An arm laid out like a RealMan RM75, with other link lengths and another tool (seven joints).
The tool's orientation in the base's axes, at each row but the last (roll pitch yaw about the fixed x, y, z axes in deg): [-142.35 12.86 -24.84]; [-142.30 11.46 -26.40]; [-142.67 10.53 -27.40]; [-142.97 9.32 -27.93]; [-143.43 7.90 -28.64]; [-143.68 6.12 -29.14]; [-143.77 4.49 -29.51]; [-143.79 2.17 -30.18]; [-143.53 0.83 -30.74]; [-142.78 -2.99 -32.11]
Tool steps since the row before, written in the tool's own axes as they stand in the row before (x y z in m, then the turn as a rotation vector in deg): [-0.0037 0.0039 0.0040 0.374 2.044 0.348]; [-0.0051 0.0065 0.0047 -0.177 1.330 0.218]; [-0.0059 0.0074 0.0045 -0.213 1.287 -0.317]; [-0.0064 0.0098 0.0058 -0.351 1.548 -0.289]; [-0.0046 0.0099 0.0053 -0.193 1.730 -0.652]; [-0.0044 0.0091 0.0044 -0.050 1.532 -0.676]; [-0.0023 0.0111 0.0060 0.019 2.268 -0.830]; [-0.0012 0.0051 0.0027 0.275 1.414 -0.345]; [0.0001 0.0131 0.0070 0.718 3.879 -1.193]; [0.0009 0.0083 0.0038 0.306 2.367 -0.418]
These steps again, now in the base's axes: [-0.0047 0.0014 -0.0046 -0.567 -1.286 -1.569]; [-0.0069 0.0009 -0.0065 -0.739 -0.659 -0.931]; [-0.0079 0.0005 -0.0069 -0.831 -0.938 -0.481]; [-0.0091 -0.0001 -0.0094 -1.067 -1.030 -0.635]; [-0.0075 -0.0014 -0.0094 -1.081 -1.435 -0.476]; [-0.0070 -0.0015 -0.0084 -0.873 -1.385 -0.355]; [-0.0054 -0.0031 -0.0112 -1.172 -2.003 -0.670]; [-0.0025 -0.0015 -0.0051 -0.457 -1.290 -0.567]; [-0.0033 -0.0054 -0.0134 -1.357 -3.648 -1.357]; [-0.0012 -0.0044 -0.0080 -0.829 -2.004 -1.081]
